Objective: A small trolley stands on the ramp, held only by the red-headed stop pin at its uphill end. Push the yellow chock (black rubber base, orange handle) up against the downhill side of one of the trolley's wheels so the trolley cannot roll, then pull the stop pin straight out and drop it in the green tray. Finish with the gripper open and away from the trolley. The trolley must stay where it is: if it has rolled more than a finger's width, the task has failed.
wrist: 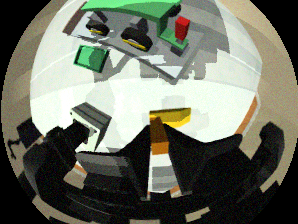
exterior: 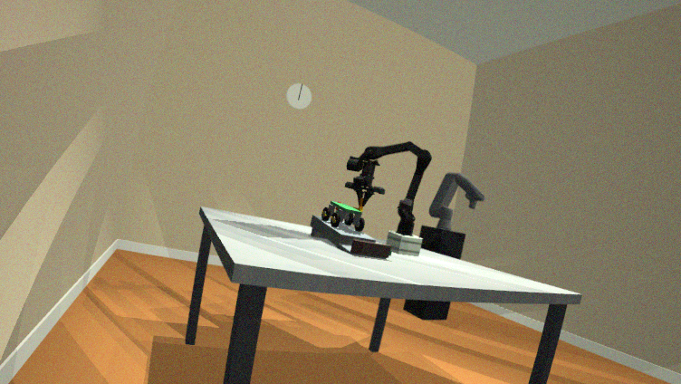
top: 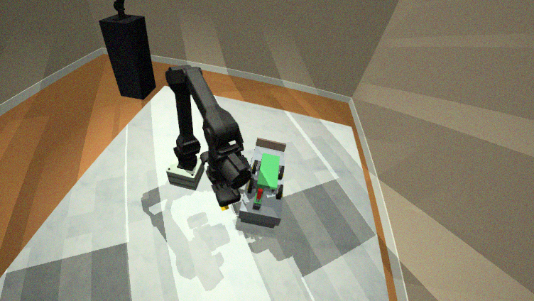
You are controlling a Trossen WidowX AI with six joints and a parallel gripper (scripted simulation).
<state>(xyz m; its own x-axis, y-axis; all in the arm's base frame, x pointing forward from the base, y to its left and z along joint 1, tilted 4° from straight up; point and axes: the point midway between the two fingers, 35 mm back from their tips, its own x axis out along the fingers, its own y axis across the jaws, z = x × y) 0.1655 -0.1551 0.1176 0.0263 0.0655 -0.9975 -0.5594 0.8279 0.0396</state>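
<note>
My gripper tip is 10 mm short of the yellow chock, 20 mm to the left of it and 10 mm above it. From my gripper tip the other things lie so: green-topped trolley 150 mm ahead, 140 mm to the left, 60 mm below; dark brown block 160 mm ahead, 410 mm to the left, 150 mm below; red-headed stop pin 130 mm ahead, 30 mm to the left, 40 mm below.
</note>
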